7 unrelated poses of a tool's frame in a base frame.
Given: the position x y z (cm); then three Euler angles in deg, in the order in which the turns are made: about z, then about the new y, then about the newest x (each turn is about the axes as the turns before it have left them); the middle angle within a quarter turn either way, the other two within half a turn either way.
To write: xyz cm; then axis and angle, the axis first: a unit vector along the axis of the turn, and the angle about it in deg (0 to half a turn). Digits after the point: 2 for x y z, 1 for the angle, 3 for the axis.
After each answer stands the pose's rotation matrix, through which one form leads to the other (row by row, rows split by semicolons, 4 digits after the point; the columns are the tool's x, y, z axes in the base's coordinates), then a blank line. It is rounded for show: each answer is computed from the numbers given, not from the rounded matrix.
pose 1, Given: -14.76 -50.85 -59.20 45.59 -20.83 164.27
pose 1, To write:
-14.76 -50.85 -59.20 0.909 0.355 0.218 173.7
0.6540 0.6201 0.4332; 0.6677 -0.7424 0.0548; 0.3556 0.2534 -0.8996

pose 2, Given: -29.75 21.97 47.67 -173.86 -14.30 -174.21
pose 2, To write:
-29.75 21.97 47.67 0.060 -0.997 0.057 166.0
-0.9635 -0.1312 -0.2335; -0.1036 0.9865 -0.1266; 0.2470 -0.0978 -0.9641

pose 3, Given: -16.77 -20.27 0.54 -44.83 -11.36 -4.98
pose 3, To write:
-16.77 -20.27 0.54 -0.195 -0.188 -0.963 46.9
0.6953 0.7145 -0.0780; -0.6912 0.6945 0.1999; 0.1970 -0.0851 0.9767

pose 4, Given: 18.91 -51.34 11.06 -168.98 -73.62 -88.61
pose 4, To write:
18.91 -51.34 11.06 0.515 -0.553 0.655 137.6
-0.2768 -0.9368 0.2139; -0.0539 -0.2071 -0.9768; 0.9594 -0.2819 0.0068

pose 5, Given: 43.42 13.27 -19.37 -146.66 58.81 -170.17
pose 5, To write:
43.42 13.27 -19.37 -0.239 0.968 0.079 121.3
-0.4326 -0.4195 0.7980; -0.2846 0.9034 0.3206; -0.8555 -0.0884 -0.5103

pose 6, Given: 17.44 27.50 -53.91 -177.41 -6.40 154.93
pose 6, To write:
17.44 27.50 -53.91 0.010 -0.976 -0.216 173.2
-0.9928 0.0063 -0.1200; -0.0449 0.9070 0.4187; 0.1115 0.4211 -0.9001

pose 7, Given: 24.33 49.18 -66.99 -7.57 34.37 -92.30
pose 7, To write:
24.33 49.18 -66.99 -0.913 0.338 0.229 95.2
0.8182 -0.5645 0.1092; -0.1087 0.0345 0.9935; -0.5645 -0.8247 -0.0331

